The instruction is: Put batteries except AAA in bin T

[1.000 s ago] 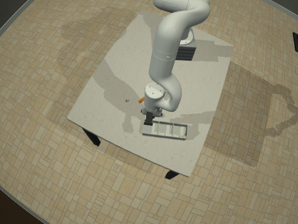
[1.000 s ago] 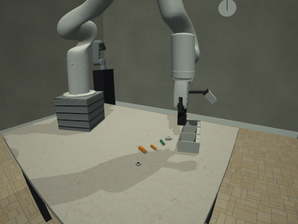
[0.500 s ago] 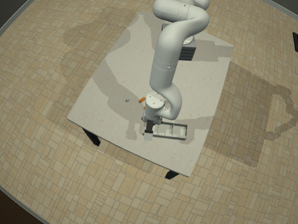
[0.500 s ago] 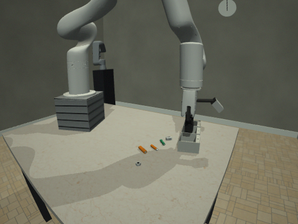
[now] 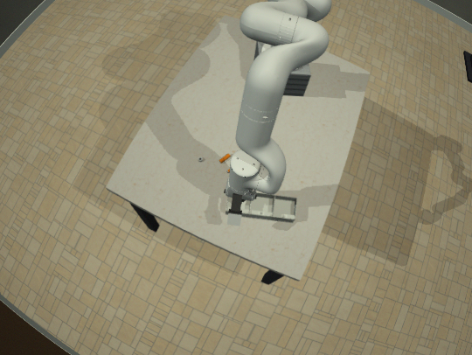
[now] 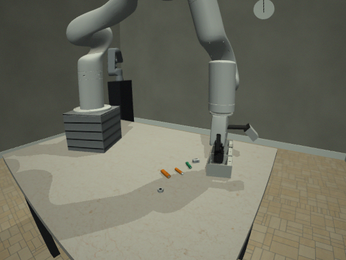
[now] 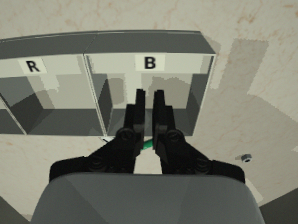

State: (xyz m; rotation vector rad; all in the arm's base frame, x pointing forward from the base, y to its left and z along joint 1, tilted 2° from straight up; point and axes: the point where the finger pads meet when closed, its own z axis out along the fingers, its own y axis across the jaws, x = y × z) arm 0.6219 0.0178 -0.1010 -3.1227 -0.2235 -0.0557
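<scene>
The grey bin lies 8 cm to the left of my hand, 3 cm below it and 1 cm behind it. Round my hand: green battery (11 cm behind, 5 cm below, 1 cm to the right); thin orange battery (12 cm behind, 7 cm to the right, 5 cm below); thick orange battery (15 cm behind, 11 cm to the right, 5 cm below).
</scene>
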